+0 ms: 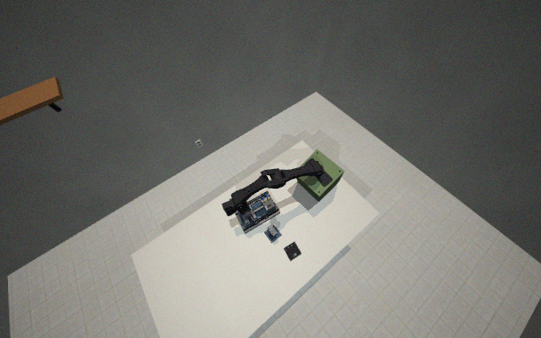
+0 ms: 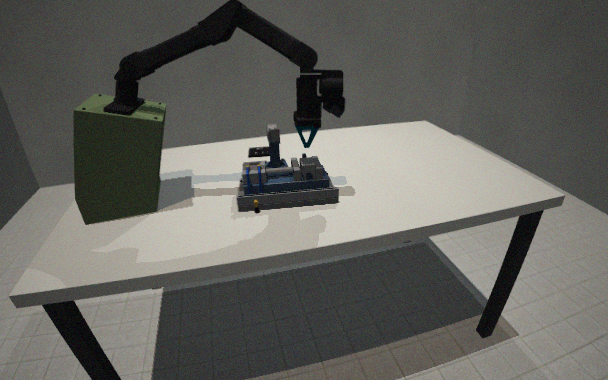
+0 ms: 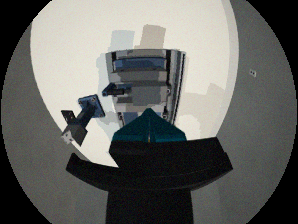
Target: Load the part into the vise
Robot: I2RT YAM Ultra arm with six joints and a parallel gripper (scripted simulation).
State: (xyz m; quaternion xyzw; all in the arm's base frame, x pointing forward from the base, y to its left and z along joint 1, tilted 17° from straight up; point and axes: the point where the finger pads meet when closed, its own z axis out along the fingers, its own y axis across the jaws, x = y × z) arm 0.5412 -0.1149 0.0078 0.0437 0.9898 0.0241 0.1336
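Now: hand 7 cm above the grey block part. Also, from my hand: cylinder rod (8 cm behind, 3 cm to the left, 8 cm below); air cylinder (16 cm behind, 3 cm to the left, 8 cm below); vise (7 cm behind, 3 cm to the left, 12 cm below).
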